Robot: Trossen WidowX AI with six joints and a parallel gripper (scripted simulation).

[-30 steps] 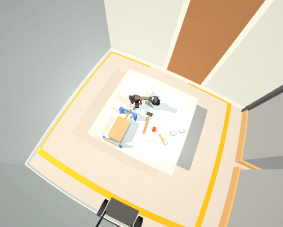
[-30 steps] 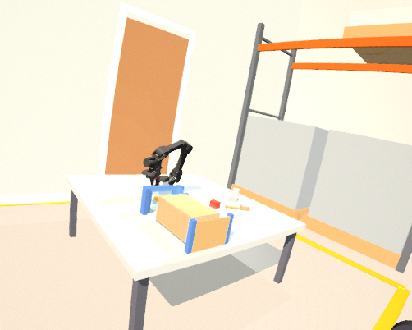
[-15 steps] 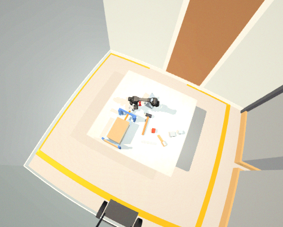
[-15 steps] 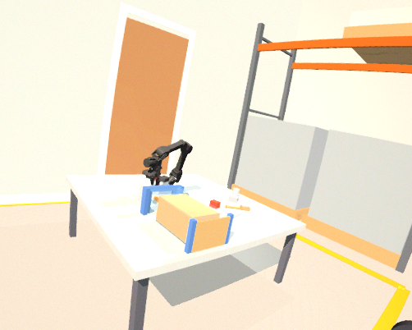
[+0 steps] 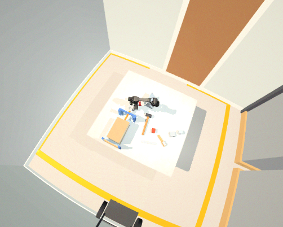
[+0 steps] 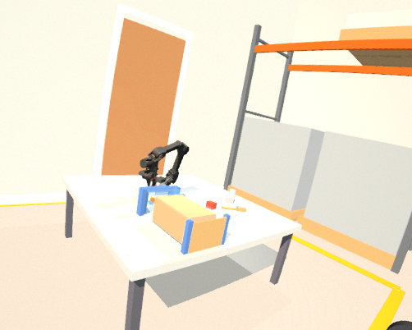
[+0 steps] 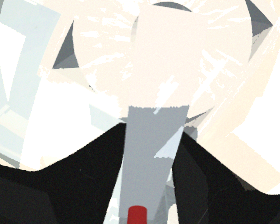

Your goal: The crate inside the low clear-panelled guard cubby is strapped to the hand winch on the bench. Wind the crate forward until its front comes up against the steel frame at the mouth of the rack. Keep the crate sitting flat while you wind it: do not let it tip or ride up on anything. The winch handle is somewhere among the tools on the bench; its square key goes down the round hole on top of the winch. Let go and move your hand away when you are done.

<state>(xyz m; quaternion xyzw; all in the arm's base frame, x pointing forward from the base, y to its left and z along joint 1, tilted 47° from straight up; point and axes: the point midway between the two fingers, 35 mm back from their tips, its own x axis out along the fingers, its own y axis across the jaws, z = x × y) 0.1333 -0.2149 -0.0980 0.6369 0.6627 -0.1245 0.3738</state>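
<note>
Now: the winch handle 20 mm above my gripper tip and 10 mm to the left of it. Round my gripper tip: winch (60 mm below, 50 mm to the right); red grip (50 mm to the left, 50 mm above, 20 mm behind); cubby (420 mm ahead, 80 mm to the right, 10 mm below).
</note>
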